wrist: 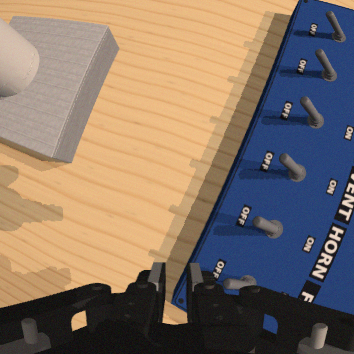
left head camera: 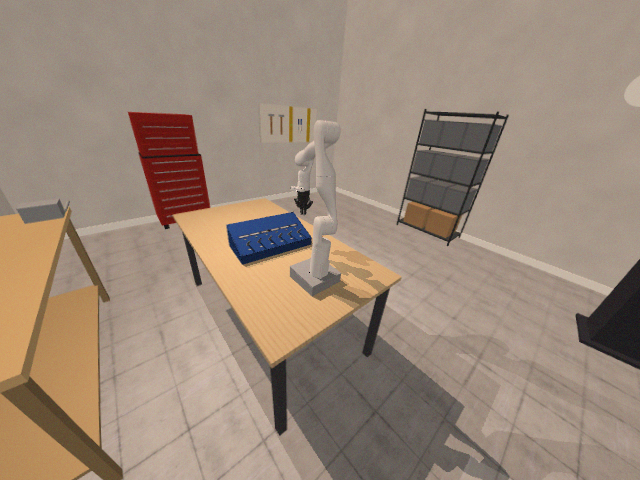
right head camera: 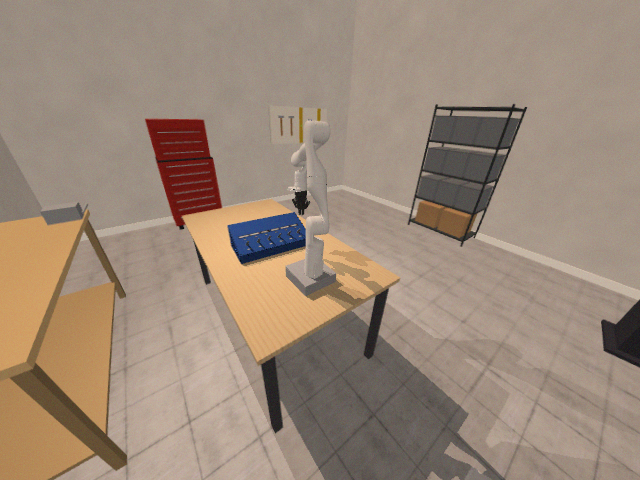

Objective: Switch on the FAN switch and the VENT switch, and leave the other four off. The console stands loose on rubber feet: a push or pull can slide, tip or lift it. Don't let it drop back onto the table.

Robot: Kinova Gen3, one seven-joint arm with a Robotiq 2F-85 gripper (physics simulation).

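Places are measured from the arm's base along level axes (x left, y ahead, z down), in metres.
Where they show: gripper, fingertip midpoint: (wrist: 175,278) (left head camera: 303,214) (right head camera: 301,214); arm's base, origin of the base link: (wrist: 15,68) (left head camera: 317,272) (right head camera: 312,272).
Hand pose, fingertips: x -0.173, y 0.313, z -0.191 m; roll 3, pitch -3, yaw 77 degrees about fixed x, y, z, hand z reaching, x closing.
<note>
Each offset is from my fingertips to the centre of the thing. Level surfaces: height alone.
The blue console @[dx +0.126, dy +0.187, dz +0.196 m] (left head camera: 261,225) (right head camera: 261,225) (wrist: 280,196) rests on the table @[dz +0.256 m] (left head camera: 281,320) (right head camera: 273,315) (wrist: 165,100). In the wrist view its FAN lever @[dx -0.035, dy +0.069, dz +0.148 m] (wrist: 239,283), HORN lever @[dx +0.036, dy +0.083, dz +0.148 m] (wrist: 267,226) and VENT lever @[dx +0.106, dy +0.097, dz +0.148 m] (wrist: 292,167) lean to OFF, as do the other three levers in the row. The FAN label is partly hidden by the gripper. My gripper (left head camera: 303,212) (right head camera: 301,212) (wrist: 175,278) is nearly closed, a narrow gap between its empty fingertips. It hangs above the console's FAN end. In the wrist view the fingertips overlap its front edge, left of the FAN lever.
The grey arm base (left head camera: 314,279) (right head camera: 310,279) (wrist: 65,85) stands on the table in front of the console. A wooden workbench (left head camera: 31,258) (right head camera: 41,258) is at the left. A red tool cabinet (left head camera: 178,178) (right head camera: 188,180) and a shelf rack (left head camera: 414,170) (right head camera: 425,167) stand farther back.
</note>
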